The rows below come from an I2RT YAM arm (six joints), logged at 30 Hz.
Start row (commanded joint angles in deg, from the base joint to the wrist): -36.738 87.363 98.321 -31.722 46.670 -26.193
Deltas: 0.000 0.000 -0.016 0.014 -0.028 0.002; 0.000 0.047 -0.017 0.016 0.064 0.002; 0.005 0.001 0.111 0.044 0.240 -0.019; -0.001 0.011 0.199 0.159 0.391 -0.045; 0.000 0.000 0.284 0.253 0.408 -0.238; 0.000 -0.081 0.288 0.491 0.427 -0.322; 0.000 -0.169 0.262 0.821 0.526 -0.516; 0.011 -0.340 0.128 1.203 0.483 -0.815; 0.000 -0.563 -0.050 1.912 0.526 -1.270; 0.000 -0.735 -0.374 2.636 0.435 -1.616; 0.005 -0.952 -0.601 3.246 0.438 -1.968; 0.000 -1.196 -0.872 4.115 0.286 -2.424; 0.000 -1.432 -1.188 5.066 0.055 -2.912; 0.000 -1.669 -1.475 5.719 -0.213 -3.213; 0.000 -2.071 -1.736 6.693 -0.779 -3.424; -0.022 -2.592 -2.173 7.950 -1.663 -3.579; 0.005 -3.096 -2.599 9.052 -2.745 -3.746; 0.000 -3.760 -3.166 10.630 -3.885 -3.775; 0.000 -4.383 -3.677 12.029 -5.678 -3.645; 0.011 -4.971 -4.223 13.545 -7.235 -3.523; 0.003 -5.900 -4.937 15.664 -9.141 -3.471; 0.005 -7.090 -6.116 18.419 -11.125 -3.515
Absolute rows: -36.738 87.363 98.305 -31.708 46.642 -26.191; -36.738 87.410 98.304 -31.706 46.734 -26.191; -36.733 87.364 98.432 -31.678 46.910 -26.212; -36.739 87.374 98.520 -31.563 47.061 -26.238; -36.738 87.363 98.605 -31.469 47.078 -26.431; -36.738 87.282 98.609 -31.231 47.097 -26.515; -36.738 87.194 98.583 -30.901 47.196 -26.709; -36.727 87.023 98.449 -30.519 47.153 -27.008; -36.738 86.800 98.271 -29.810 47.196 -27.463; -36.738 86.628 97.947 -29.086 47.105 -27.809; -36.733 86.411 97.720 -28.476 47.108 -28.161; -36.738 86.167 97.449 -27.607 46.956 -28.617; -36.738 85.931 97.133 -26.656 46.725 -29.105; -36.738 85.694 96.846 -26.003 46.457 -29.406; -36.738 85.292 96.585 -25.029 45.891 -29.617; -36.760 84.771 96.148 -23.772 45.007 -29.772; -36.733 84.267 95.722 -22.670 43.925 -29.939; -36.738 83.603 95.155 -21.092 42.785 -29.968; -36.738 82.980 94.644 -19.693 40.992 -29.838; -36.727 82.392 94.098 -18.177 39.435 -29.716; -36.735 81.463 93.384 -16.058 37.529 -29.664; -36.733 80.273 92.205 -13.303 35.545 -29.708
